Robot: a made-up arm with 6 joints.
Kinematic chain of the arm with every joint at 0, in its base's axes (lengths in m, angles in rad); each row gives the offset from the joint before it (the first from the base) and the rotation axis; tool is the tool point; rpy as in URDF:
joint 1: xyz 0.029 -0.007 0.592 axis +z
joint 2: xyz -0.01 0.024 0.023 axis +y
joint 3: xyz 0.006 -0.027 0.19 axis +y
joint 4: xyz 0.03 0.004 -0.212 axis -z
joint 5: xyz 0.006 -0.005 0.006 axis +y
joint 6: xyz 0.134 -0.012 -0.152 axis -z
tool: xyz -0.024 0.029 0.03 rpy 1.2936 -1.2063 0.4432
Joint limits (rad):
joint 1: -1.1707..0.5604
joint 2: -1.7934..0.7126
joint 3: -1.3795..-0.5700
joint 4: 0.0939..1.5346
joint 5: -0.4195..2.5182
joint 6: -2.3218..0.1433
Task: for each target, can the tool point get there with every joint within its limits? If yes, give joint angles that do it. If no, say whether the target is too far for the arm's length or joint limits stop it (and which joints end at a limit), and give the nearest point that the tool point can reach.
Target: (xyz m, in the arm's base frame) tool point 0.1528 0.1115 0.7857
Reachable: yes | joints 0.2885 -0.8255 -1.2118 0.8697 1.8534 -1.9378
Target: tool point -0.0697 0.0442 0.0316
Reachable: no: joint limits stop it (at a limit: joint 1, joint 2, joint 3, joint 4, joint 6) | nearest point 0.0482 0.0370 0.3819 | short by 0.370 m
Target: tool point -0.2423 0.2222 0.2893
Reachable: no: joint limits stop it (at a limit: joint 1, joint 2, joint 3, joint 6) | nearest point -0.0096 0.1185 0.4477 | short by 0.300 m
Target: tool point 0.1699 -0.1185 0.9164
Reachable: yes | joints -0.1667 -0.7512 -0.9325 0.5042 -0.1768 -1.2614
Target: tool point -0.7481 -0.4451 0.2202
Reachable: no: too far | nearest point -0.0908 -0.1833 0.4823 | short by 0.755 m
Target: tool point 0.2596 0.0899 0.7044
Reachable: yes | joints 0.0669 -0.3187 -1.1196 1.0300 1.5237 -1.2143
